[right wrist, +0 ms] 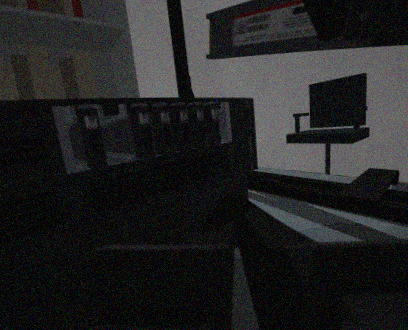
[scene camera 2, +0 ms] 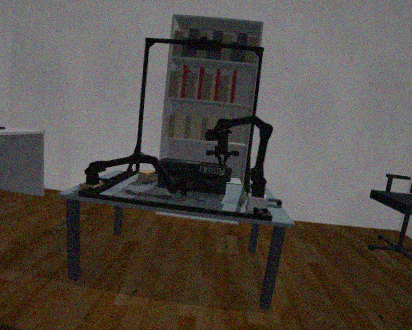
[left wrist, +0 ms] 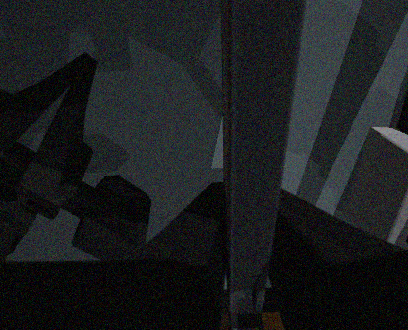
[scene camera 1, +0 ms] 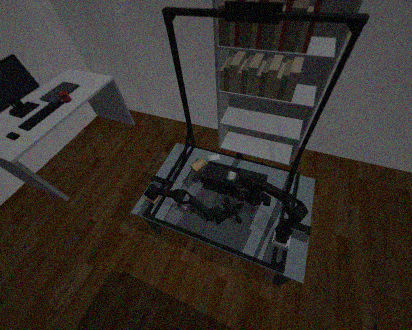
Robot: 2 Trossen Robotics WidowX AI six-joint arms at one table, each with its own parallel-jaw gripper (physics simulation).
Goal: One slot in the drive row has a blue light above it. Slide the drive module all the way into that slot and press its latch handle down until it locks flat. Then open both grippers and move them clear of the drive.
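Places are measured from the left arm's base along level axes (x ahead, y left, z up), in millimetres.
Where they show: left gripper, fingertip midpoint: (right wrist: 335, 40) (scene camera 2: 222, 168) (left wrist: 238, 194) (scene camera 1: 253, 205); right gripper, fingertip midpoint: (right wrist: 232, 202) (scene camera 2: 209, 179) (left wrist: 89, 58) (scene camera 1: 243, 203); left arm's base, link origin: (scene camera 2: 257, 195) (scene camera 1: 281, 237); right arm's base, link origin: (scene camera 2: 92, 183) (scene camera 1: 153, 195).
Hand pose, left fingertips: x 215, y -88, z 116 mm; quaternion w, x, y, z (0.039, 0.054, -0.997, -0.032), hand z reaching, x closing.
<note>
Things, the pixels of their top centre, and the offset from my left fingertips.
- dark drive chassis, top centre: (scene camera 2: 194, 162) (scene camera 1: 234, 175) dz -13, dx +181, dy -175 mm
- drive module, top centre: (left wrist: 285, 220) dz +52, dx +5, dy -28 mm
- wooden block, top centre: (scene camera 2: 148, 171) (scene camera 1: 199, 164) dz -127, dx +513, dy -252 mm
The dark drive chassis (scene camera 1: 219, 177) (scene camera 2: 188, 180) (right wrist: 147, 157) stands mid-table with its row of slots facing forward. In the right wrist view most slots hold drives, one near the left is empty, and a faint blue dot shows at the row's right end. My left gripper (scene camera 1: 266, 200) (scene camera 2: 222, 160) points down over the chassis's right end, shut on the drive module (left wrist: 261, 131) (right wrist: 268, 26), a long grey slab with a white label. My right gripper (scene camera 1: 237, 217) (scene camera 2: 178, 189) is shut and empty, low on the table before the chassis.
A wooden block (scene camera 1: 199, 164) (scene camera 2: 147, 175) lies left of the chassis. A tall black frame (scene camera 1: 178, 65) (scene camera 2: 142, 98) spans the table. A bookshelf (scene camera 1: 260, 122) (scene camera 2: 218, 19) stands behind it. A white desk (scene camera 1: 90, 85) is at far left.
</note>
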